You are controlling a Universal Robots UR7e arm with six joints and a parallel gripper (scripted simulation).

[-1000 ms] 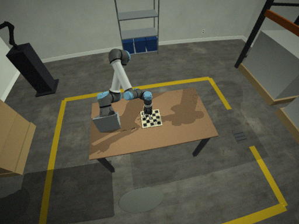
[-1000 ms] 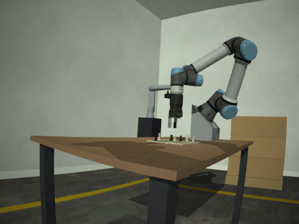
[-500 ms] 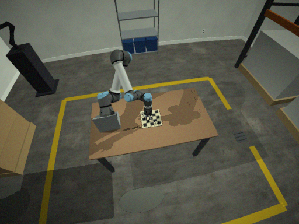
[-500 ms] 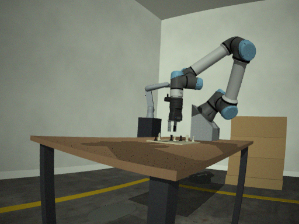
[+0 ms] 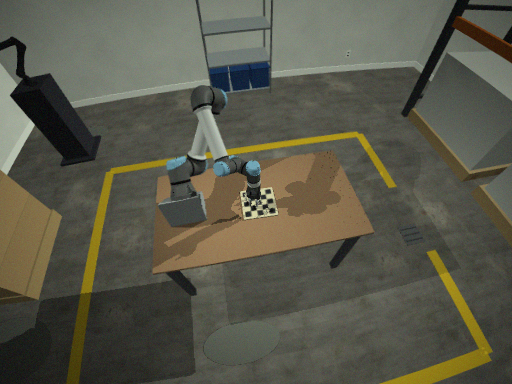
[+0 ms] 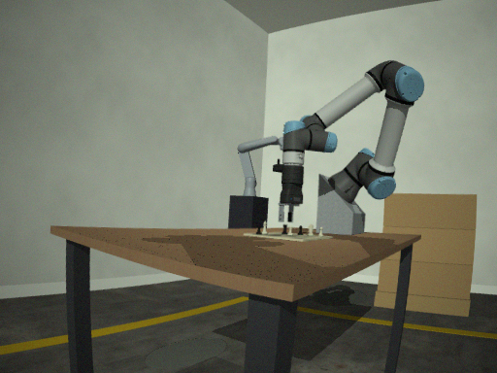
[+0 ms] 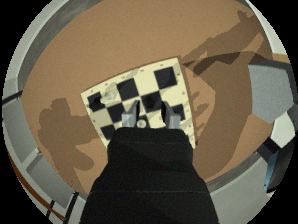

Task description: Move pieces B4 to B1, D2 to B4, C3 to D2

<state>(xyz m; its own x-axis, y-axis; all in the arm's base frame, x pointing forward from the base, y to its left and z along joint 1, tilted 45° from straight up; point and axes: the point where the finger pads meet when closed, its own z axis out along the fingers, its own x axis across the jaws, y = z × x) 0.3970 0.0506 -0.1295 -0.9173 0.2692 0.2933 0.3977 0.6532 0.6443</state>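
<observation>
Now: hand 40 mm above the black piece. The rest, counted from my hand: white piece: 40 mm behind, 80 mm to the left, 40 mm below; chessboard: 40 mm ahead, 40 mm to the left, 60 mm below.
</observation>
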